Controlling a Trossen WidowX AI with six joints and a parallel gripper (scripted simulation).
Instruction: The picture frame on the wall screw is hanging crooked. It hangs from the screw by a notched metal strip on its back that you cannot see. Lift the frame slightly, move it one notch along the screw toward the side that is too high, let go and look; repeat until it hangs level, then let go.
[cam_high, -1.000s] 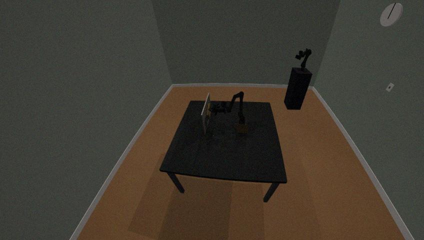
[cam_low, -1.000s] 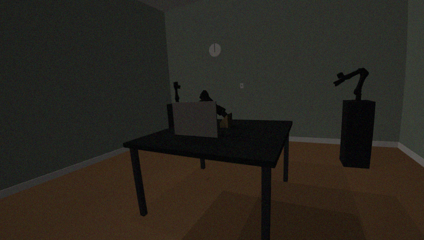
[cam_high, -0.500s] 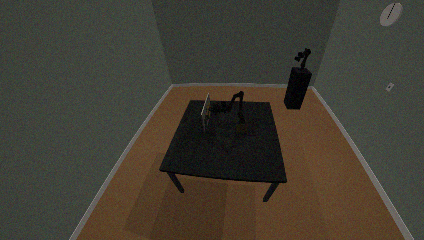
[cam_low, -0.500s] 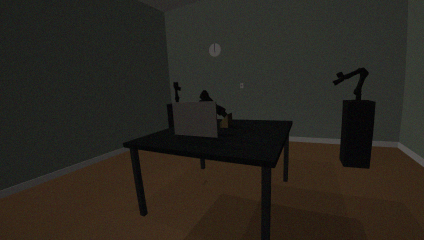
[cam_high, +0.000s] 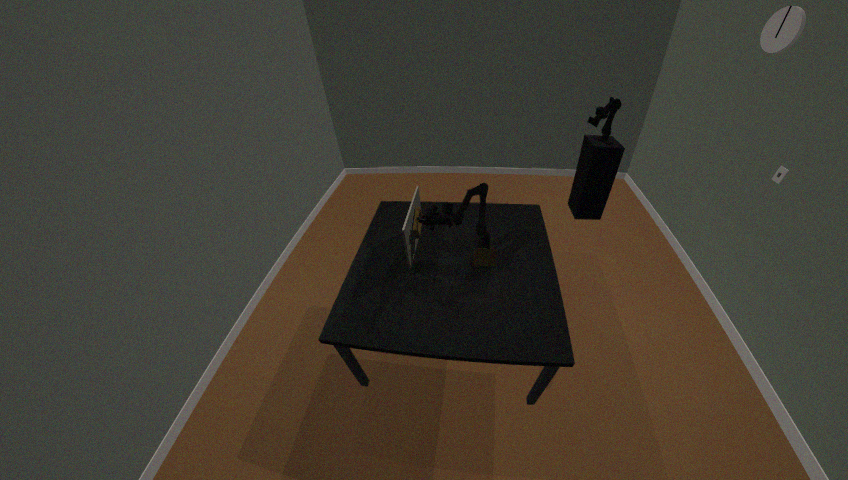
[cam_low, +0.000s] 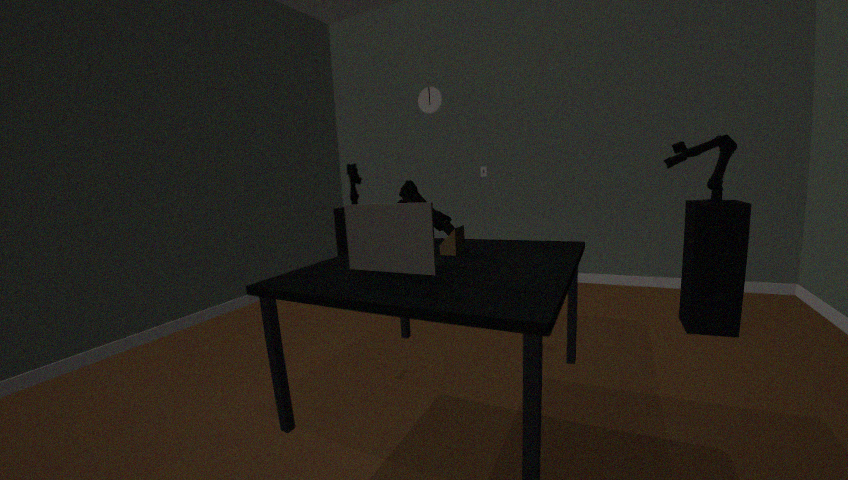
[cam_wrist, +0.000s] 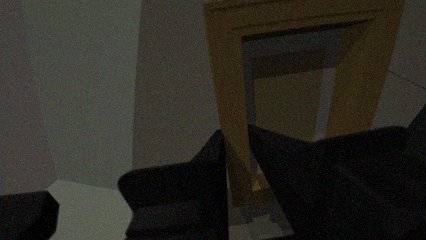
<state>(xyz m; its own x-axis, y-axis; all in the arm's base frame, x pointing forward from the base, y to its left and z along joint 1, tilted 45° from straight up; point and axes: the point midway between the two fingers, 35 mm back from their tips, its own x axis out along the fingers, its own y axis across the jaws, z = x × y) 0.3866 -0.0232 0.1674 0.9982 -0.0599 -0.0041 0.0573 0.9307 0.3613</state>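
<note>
The picture frame lies 50 mm below my gripper tip, 20 mm to the right of it and 10 mm ahead of it. The rest, counted from my gripper tip: wall panel (70 mm below, 20 mm ahead, 10 mm to the right).
</note>
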